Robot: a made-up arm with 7 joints. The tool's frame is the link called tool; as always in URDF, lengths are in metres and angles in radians. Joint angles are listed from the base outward.
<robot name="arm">
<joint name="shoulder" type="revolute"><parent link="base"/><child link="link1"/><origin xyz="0 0 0.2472" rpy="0 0 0"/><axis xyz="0 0 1"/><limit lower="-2.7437" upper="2.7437"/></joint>
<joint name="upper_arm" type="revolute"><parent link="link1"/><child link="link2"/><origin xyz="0 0 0" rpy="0 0 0"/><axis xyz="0 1 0"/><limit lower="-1.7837" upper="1.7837"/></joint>
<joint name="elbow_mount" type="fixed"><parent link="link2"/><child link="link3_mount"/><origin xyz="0 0 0.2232" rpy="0 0 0"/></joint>
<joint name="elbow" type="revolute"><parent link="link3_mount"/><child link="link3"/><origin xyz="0 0 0.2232" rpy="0 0 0"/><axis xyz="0 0 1"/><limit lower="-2.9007" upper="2.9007"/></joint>
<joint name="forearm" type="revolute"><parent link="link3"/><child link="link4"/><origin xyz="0.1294 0 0" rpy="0 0 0"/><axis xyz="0 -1 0"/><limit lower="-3.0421" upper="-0.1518"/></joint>
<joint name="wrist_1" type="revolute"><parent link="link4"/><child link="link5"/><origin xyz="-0.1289 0 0.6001" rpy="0 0 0"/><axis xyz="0 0 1"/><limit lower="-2.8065" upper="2.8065"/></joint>
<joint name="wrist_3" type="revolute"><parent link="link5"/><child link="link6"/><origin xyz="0 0 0" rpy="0 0 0"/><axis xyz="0 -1 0"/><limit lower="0.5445" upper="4.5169"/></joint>
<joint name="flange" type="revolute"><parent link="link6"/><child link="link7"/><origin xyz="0.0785 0 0" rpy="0 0 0"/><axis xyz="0 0 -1"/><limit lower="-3.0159" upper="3.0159"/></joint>
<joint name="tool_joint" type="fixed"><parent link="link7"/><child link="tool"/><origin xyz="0 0 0" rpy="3.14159 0 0"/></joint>
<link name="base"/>
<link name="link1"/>
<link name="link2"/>
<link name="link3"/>
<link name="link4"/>
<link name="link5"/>
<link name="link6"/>
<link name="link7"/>
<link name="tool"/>
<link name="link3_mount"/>
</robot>
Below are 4 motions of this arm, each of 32 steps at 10 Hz.
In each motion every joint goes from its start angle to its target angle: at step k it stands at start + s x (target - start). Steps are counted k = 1, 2, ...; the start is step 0. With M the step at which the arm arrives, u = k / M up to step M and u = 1 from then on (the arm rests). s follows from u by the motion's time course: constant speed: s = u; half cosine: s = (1 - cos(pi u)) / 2; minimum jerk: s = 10 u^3 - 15 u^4 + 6 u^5.
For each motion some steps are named. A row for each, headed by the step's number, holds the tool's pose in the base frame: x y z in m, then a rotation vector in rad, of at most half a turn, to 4 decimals.
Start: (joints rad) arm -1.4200 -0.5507 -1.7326 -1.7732 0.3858 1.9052 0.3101
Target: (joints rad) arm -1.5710 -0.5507 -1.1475 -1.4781 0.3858 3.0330 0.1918
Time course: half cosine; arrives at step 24
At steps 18, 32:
18: -0.7113 0.1521 0.9373 -0.4869 -1.5943 1.2526
32: -0.6655 0.1400 0.9864 -0.4783 -1.3734 1.2388

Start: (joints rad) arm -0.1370 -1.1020 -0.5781 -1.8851 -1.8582 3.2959 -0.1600
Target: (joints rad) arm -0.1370 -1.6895 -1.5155 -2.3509 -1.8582 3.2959 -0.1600
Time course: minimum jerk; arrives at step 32
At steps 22, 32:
22: -0.2368 -0.5896 0.4620 1.3592 -0.2301 1.3749
32: -0.2041 -0.5952 0.3422 1.4293 -0.3548 1.5420

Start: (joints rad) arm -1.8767 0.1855 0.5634 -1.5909 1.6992 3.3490 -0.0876
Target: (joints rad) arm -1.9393 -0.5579 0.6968 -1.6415 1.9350 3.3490 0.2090
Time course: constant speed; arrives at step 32
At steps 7, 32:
7: 0.1166 -0.7221 0.7758 0.0958 2.2100 -2.0115
32: 0.2931 -0.3692 0.9932 0.0952 1.6232 -2.2581

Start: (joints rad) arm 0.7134 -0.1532 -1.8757 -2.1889 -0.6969 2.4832 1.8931
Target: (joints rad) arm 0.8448 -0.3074 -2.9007 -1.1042 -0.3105 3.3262 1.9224
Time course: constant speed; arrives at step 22
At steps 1, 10, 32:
1: 0.2865 -0.7280 0.4568 0.7188 -2.7848 0.6393
10: -0.0406 -0.8482 0.6822 -0.0144 -2.6714 1.5195
32: -0.4031 -0.6903 0.9328 -0.4612 -1.5889 2.3179

